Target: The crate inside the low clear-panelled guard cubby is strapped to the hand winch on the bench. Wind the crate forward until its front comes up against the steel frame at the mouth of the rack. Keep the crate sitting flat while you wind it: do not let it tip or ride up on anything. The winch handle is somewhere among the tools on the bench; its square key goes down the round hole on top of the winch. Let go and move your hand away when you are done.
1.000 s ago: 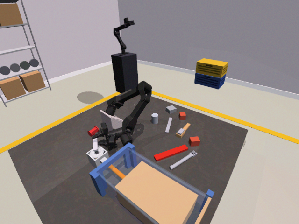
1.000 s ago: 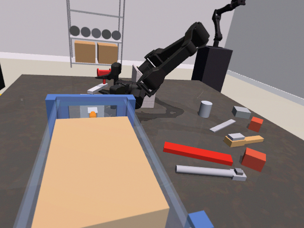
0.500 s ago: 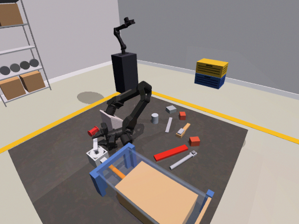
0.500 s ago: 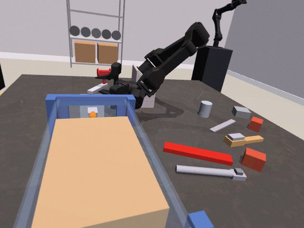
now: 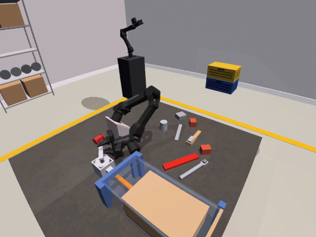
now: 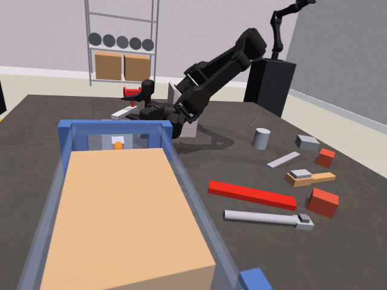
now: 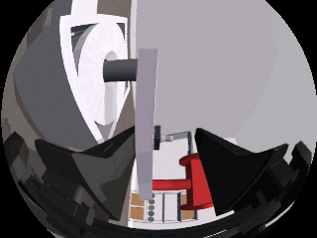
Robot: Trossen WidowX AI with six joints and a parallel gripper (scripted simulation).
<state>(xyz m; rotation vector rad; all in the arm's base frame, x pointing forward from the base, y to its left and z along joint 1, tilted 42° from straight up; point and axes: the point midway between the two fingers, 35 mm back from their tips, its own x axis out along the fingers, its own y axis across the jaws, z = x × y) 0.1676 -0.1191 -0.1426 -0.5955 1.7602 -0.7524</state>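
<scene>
My gripper tip is now 2 cm to the right of the winch handle, 1 cm past it and 1 cm above it. Round my gripper tip: white winch: 10 cm below, 3 cm ahead, 2 cm to the right; clear-panelled cubby: 45 cm ahead, 3 cm to the left, 2 cm below; red knob: 4 cm behind, 3 cm to the left, 2 cm above.
</scene>
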